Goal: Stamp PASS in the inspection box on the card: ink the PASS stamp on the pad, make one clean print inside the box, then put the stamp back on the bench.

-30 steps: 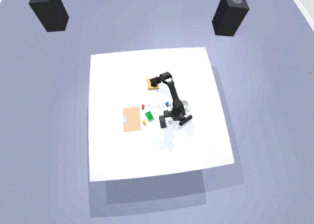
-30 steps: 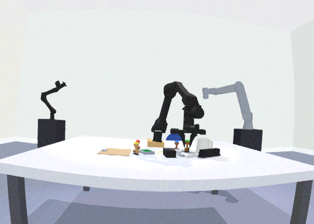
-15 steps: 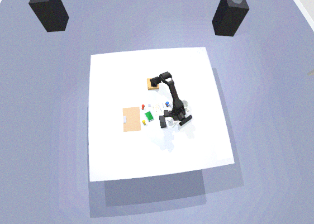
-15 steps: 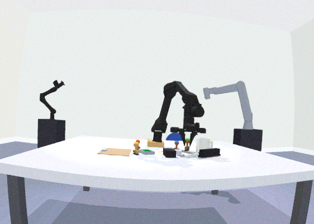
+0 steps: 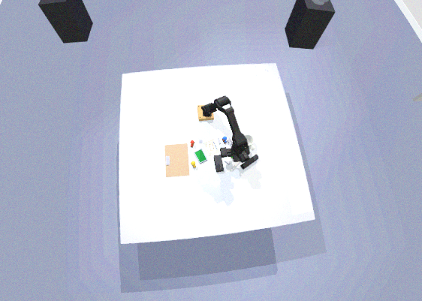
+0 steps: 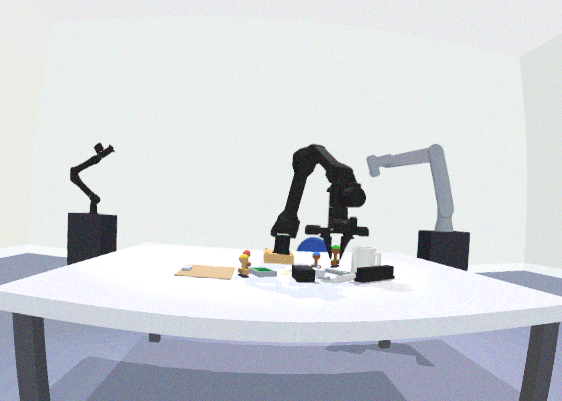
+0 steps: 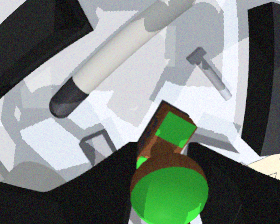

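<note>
My gripper tip is now 220 mm to the left of the green ink pad, 50 mm above it and 10 mm past it. The rest, counted from my gripper tip: black block (100 mm to the right, 50 mm ahead, 40 mm below); white-and-grey cylinder (50 mm below, 40 mm to the left, 30 mm ahead); green-knobbed PASS stamp (right at my gripper tip).
</note>
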